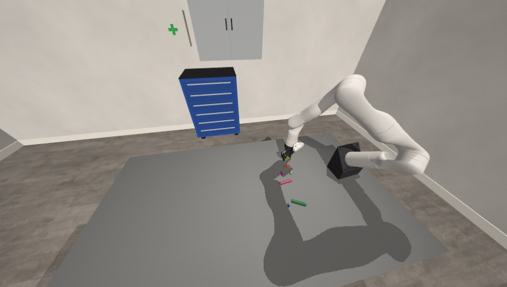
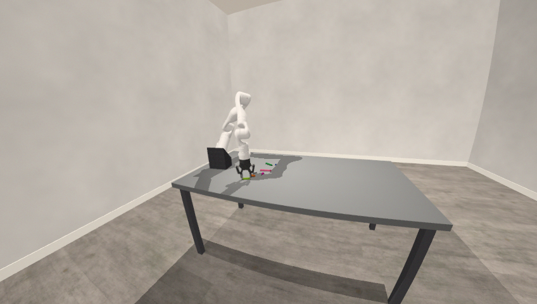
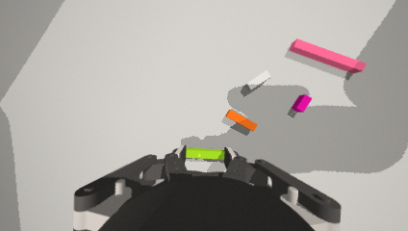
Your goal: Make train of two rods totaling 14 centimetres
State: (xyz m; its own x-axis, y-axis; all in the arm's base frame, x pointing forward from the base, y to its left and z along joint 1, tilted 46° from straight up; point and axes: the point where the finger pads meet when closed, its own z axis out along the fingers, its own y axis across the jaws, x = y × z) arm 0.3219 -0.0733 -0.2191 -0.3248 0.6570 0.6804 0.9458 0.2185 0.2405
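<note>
Right now the lime rod is 2 cm below my hand. Also, from my hand: orange rod 3 cm ahead, 6 cm to the left, 2 cm below; grey rod 3 cm ahead, 11 cm to the left, 2 cm below; magenta rod 9 cm ahead, 11 cm to the left, 2 cm below.
</note>
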